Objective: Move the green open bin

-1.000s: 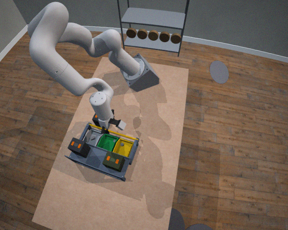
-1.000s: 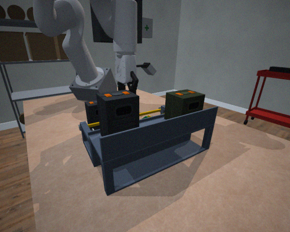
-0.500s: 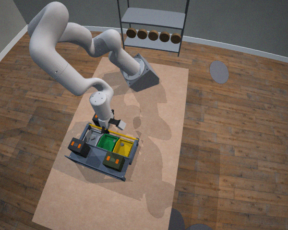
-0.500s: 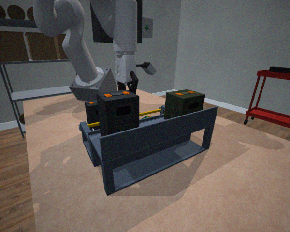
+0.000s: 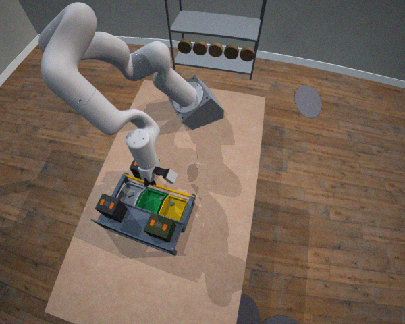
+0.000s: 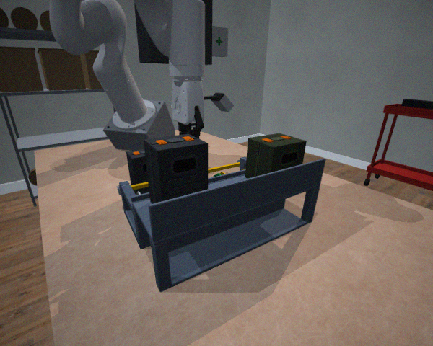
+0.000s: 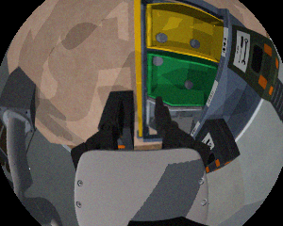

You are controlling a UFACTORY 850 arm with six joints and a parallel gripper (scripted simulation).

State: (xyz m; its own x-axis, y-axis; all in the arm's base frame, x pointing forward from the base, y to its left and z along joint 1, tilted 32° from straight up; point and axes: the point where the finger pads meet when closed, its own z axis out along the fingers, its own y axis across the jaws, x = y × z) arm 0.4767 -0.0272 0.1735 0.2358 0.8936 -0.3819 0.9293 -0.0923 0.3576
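The thin yellow bar is 10 cm below my hand. Round my hand: yellow bin (13 cm ahead, 8 cm to the left, 12 cm below); then green bin (10 cm ahead, 3 cm to the right, 12 cm below).
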